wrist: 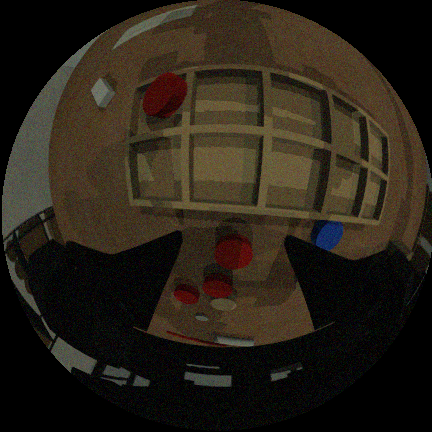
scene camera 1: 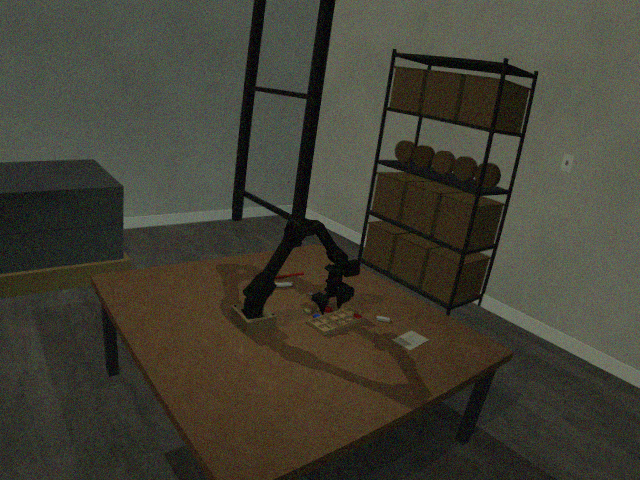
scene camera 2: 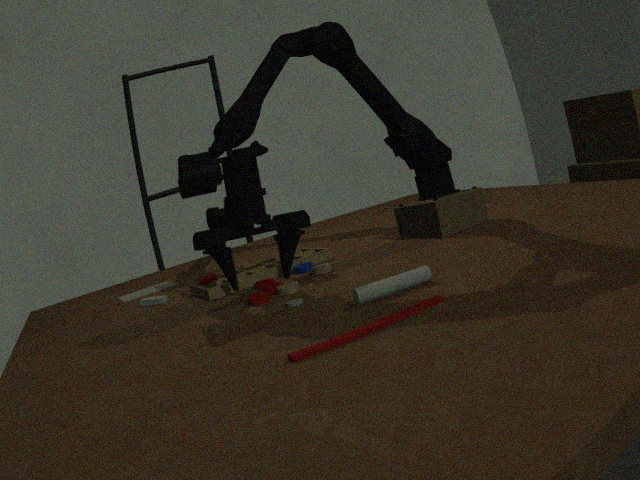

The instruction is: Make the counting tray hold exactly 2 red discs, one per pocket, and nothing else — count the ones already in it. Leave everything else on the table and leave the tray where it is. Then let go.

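The tan counting tray (scene camera 1: 330, 321) (scene camera 2: 207, 295) (wrist: 225, 130) has two rows of pockets. A red disc (scene camera 1: 357, 315) (scene camera 2: 208, 279) (wrist: 165, 95) sits in the far-left corner pocket of the wrist view; the other pockets look empty. Three red discs lie outside the tray: one (wrist: 233, 251) close to its near wall, and two more, a middle one (wrist: 217, 286) and a left one (wrist: 186, 294), farther off. My gripper (scene camera 1: 331, 308) (scene camera 2: 261, 283) (wrist: 234, 238) is open and low, pointing down beside the tray's long side. The closest loose disc shows in the gap between the fingers, not gripped.
A blue disc (scene camera 2: 302, 268) (wrist: 328, 236) lies beside the tray near the right finger. A cream disc (scene camera 2: 288, 287) (wrist: 223, 304) lies by the loose red discs. A white cylinder (scene camera 2: 392, 284), red rod (scene camera 2: 367, 329), white block (scene camera 1: 383, 319) (wrist: 102, 92) and paper sheet (scene camera 1: 410, 339) lie farther out.
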